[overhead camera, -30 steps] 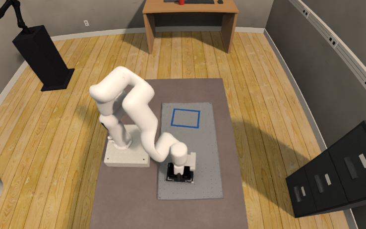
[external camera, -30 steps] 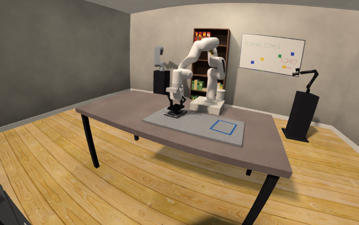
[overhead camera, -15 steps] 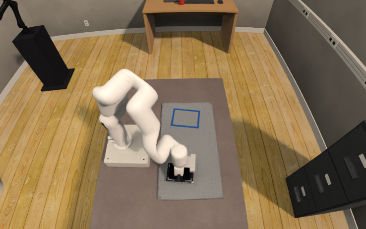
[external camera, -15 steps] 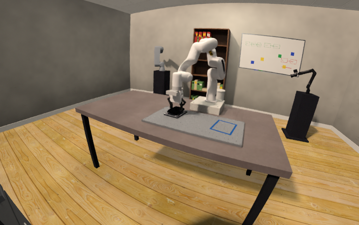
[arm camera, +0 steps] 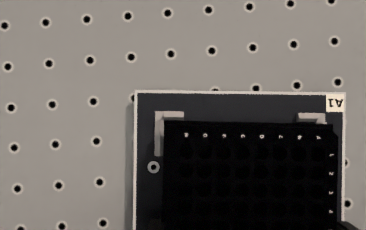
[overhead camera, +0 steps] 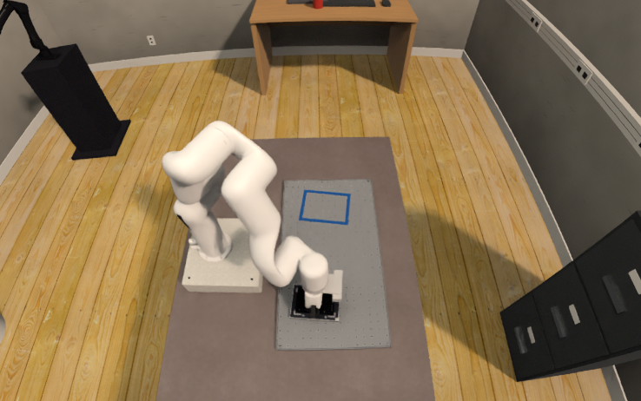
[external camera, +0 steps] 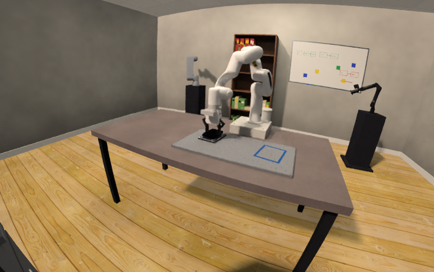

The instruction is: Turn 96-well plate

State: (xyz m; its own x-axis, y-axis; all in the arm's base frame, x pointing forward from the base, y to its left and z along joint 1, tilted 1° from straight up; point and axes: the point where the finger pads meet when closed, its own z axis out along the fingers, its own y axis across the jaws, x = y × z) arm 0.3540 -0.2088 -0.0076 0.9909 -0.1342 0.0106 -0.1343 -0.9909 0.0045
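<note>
My gripper is now 1 cm above the black 96-well plate. The rest, counted from my hand: plate nest N1 (4 cm below).
</note>
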